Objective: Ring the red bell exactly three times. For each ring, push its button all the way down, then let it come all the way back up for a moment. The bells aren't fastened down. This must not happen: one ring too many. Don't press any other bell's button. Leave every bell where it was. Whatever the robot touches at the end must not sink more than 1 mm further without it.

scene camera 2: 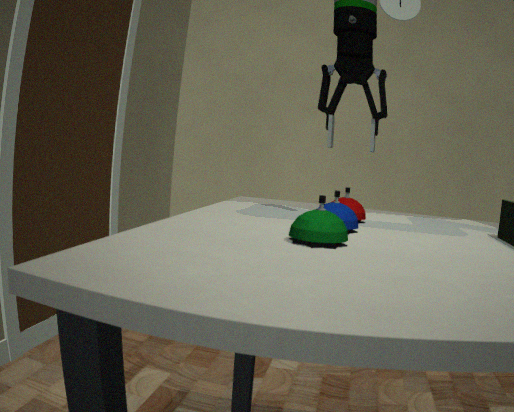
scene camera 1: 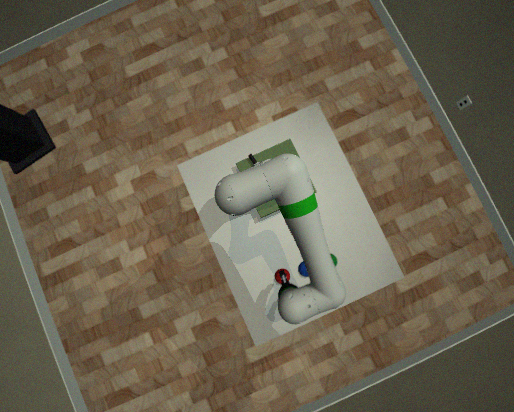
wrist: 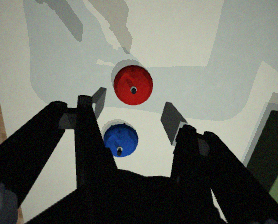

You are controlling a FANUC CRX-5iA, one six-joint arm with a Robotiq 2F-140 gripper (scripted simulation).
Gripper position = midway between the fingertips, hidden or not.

In view: the gripper point(scene camera 2: 351, 149), a blue bell point(wrist: 122, 139), a green bell point(scene camera 2: 323, 229) and a red bell point(wrist: 133, 85).
The gripper shows as well in the wrist view point(wrist: 134, 104). The wrist view does not show the green bell, which is hidden by the gripper.
